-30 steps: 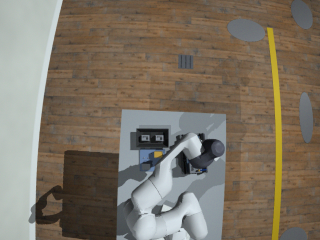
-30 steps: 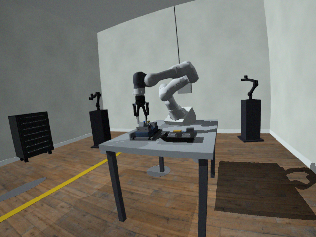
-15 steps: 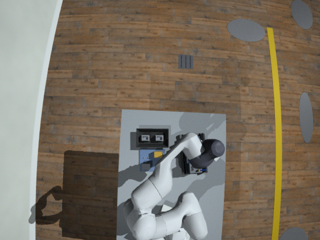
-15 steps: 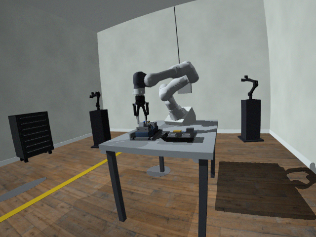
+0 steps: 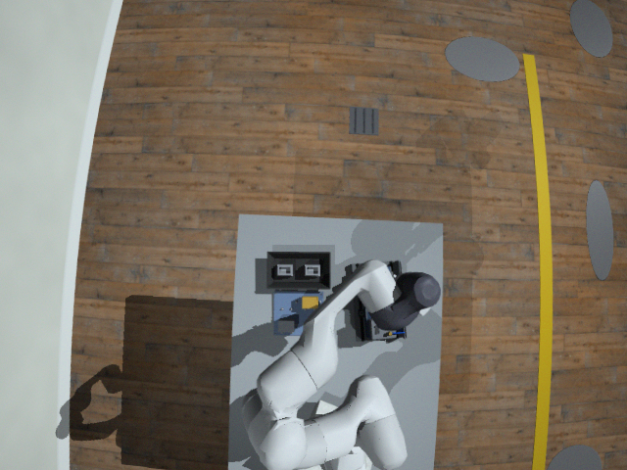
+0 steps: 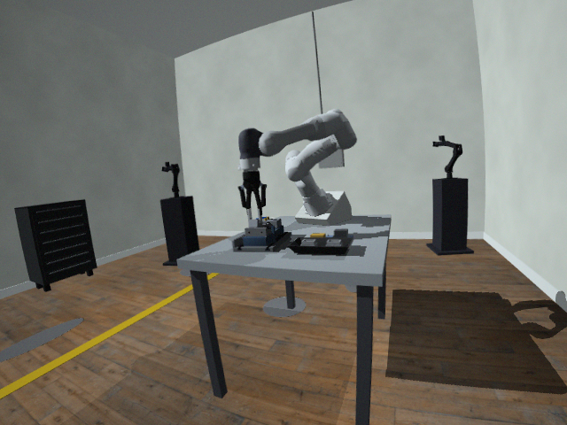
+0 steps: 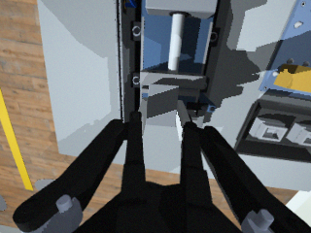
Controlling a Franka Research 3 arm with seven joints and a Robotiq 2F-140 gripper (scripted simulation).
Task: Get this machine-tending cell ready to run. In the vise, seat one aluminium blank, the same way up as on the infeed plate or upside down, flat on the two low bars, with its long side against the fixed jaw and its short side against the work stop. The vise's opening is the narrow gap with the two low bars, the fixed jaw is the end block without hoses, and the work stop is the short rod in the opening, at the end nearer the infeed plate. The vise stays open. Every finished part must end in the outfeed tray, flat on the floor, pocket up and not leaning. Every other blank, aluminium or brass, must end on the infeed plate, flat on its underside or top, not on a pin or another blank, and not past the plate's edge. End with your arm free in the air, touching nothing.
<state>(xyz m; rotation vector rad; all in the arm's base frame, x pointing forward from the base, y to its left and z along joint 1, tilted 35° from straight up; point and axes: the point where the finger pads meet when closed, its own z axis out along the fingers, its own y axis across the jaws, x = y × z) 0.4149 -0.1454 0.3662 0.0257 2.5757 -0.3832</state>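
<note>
The vise is 10 cm below my hand, 7 cm behind it and 2 cm to the left of it. From my hand the other things lie so: brass blank: 28 cm to the left, 12 cm below, 2 cm behind.
</note>
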